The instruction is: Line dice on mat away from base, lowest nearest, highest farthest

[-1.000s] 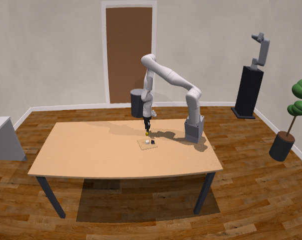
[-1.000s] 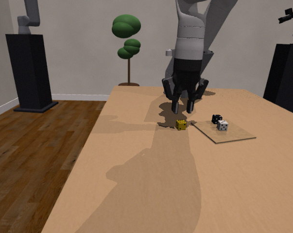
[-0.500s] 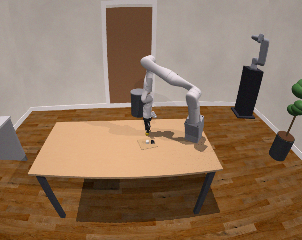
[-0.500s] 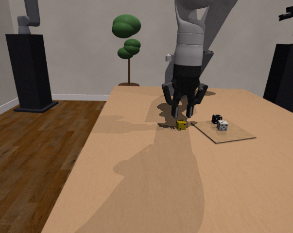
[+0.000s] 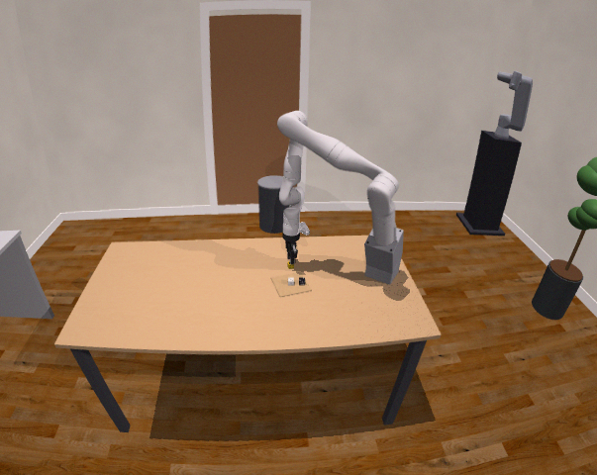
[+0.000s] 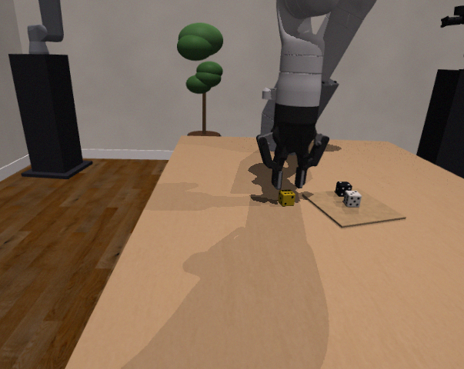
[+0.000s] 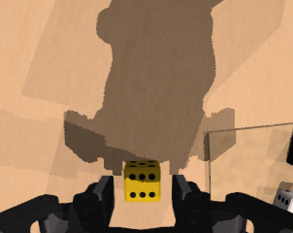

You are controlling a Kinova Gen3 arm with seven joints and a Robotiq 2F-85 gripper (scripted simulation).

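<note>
My hand is 4 cm above the yellow die. Round my hand: white die: 13 cm to the left, 3 cm below; tan mat: 13 cm to the left, 5 cm below; black die: 12 cm to the left, 5 cm behind, 3 cm below.
</note>
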